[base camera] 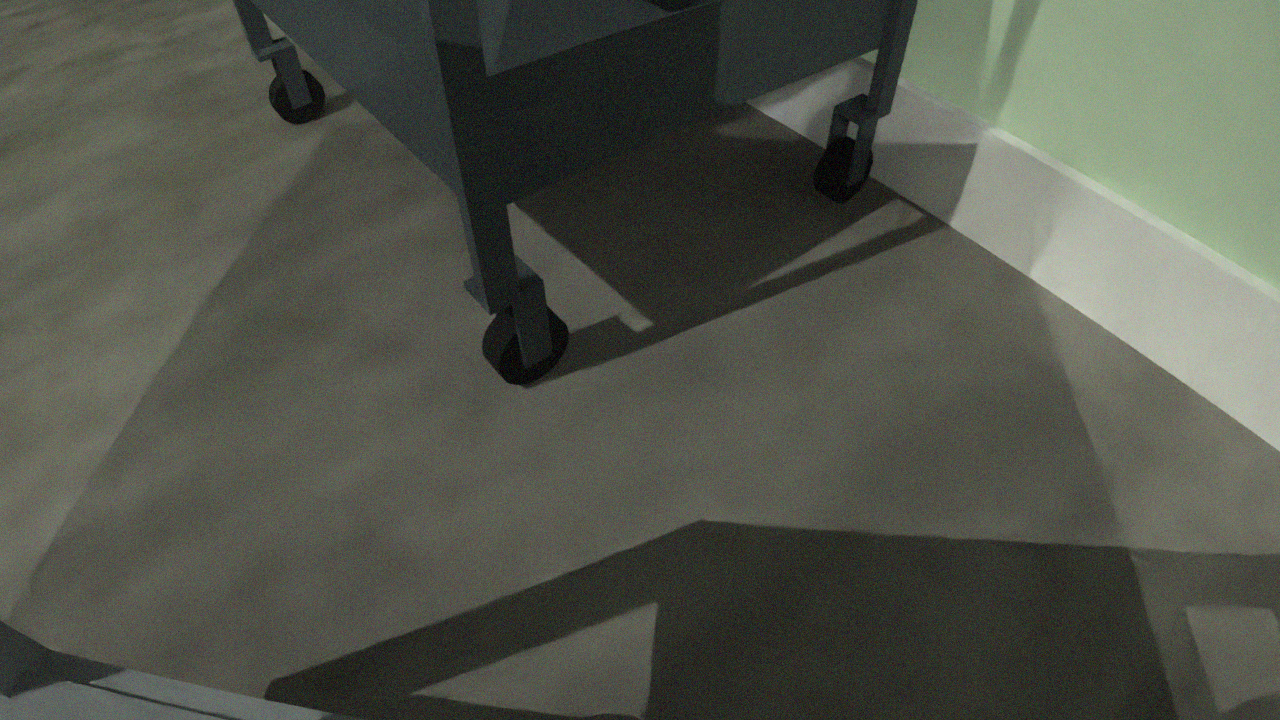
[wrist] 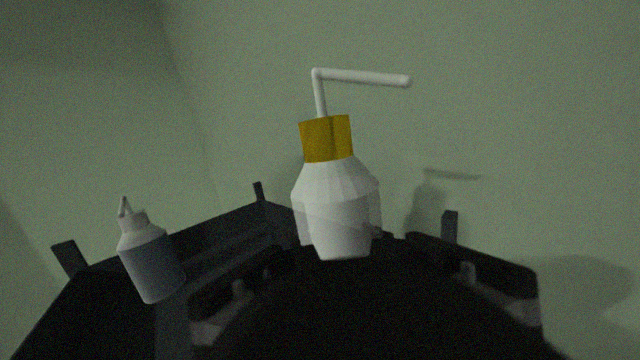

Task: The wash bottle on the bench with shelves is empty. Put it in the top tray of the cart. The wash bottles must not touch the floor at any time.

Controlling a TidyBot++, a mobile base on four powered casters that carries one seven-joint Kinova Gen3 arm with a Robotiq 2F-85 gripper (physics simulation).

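Frame: origin at the arm's base, x right, y back, z down, level; metres.
Seen in the pictures: gripper, fingertip midpoint: (wrist: 340,234).
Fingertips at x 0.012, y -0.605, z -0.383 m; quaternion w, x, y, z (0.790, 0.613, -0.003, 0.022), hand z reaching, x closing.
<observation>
A point is followed by its place in that frame.
A white wash bottle (wrist: 340,205) @[x 0.013, y -0.541, z -0.440 m] with a yellow cap and a bent white spout stands upright in my gripper (wrist: 340,234) @[x 0.012, y -0.605, z -0.383 m], which is shut on its body in the wrist view. The dark grey cart (base camera: 487,179) @[x -0.109, y -0.374, z 0.239 m] (wrist: 225,212) shows its legs, wheels and lower tray in the base camera view, and its upper rim and corner posts behind the gripper in the wrist view. The bottle appears in front of and above the cart's far rim; its exact height over the tray is hidden by the dark gripper. The gripper does not show in the base camera view.
A second bottle (wrist: 152,267) @[x -0.282, y -0.676, z -0.326 m], grey-blue with a pale top, is at the cart's left side in the wrist view. A green wall (base camera: 1136,116) @[x 0.264, y -0.523, z 0.254 m] (wrist: 525,100) @[x 0.180, y -0.610, z -0.477 m] with a white baseboard (base camera: 1100,241) @[x 0.268, y -0.499, z 0.337 m] runs behind and to the right of the cart. Part of my base (base camera: 179,698) @[x -0.170, y -0.145, z 0.287 m] shows at the lower left.
</observation>
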